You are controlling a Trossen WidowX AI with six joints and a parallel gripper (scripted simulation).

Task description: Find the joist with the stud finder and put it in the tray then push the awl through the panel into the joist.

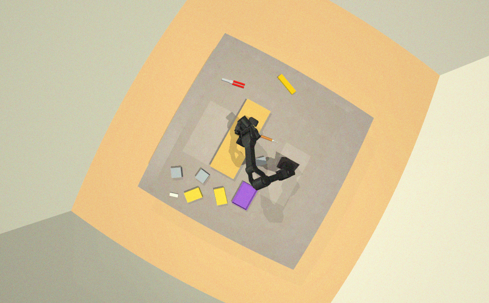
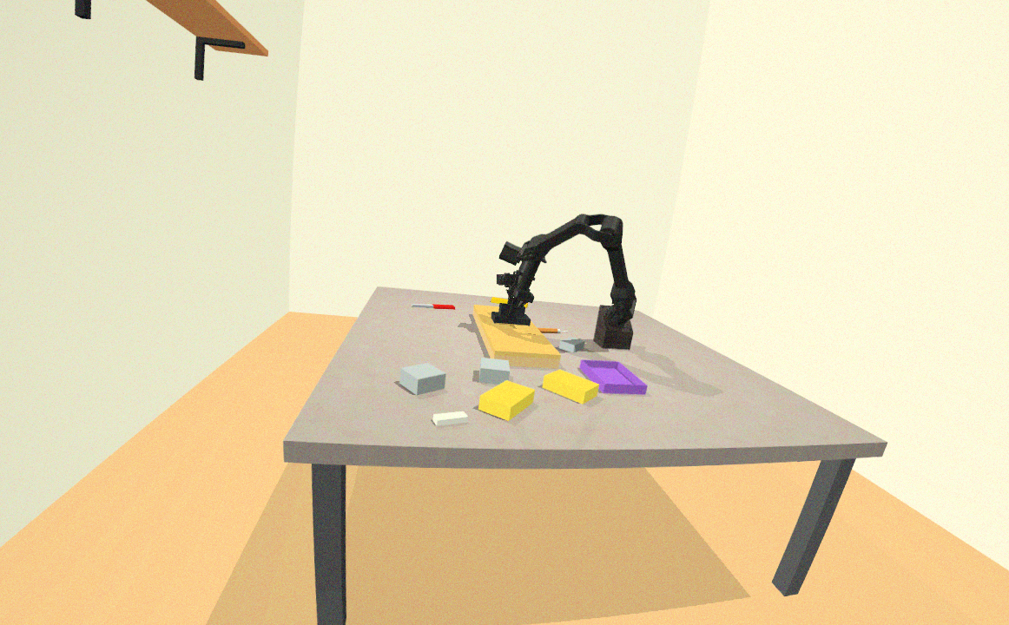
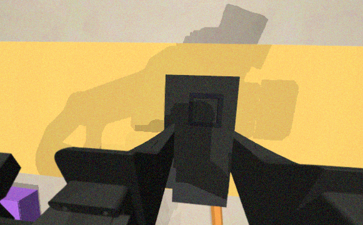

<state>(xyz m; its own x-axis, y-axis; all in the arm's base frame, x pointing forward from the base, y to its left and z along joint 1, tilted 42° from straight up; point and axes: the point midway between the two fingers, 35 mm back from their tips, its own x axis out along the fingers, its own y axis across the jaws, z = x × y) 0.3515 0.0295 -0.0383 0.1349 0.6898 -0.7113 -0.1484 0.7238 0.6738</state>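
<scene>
Right now the purple tray is 270 mm behind my gripper tip, 340 mm to the left of it and 50 mm below it. The rest, counted from my gripper tip: stud finder: 10 mm ahead, 20 mm above; yellow bar: 30 mm behind, 460 mm to the right, 60 mm below; awl: 180 mm behind, 80 mm to the right, 60 mm below.
</scene>
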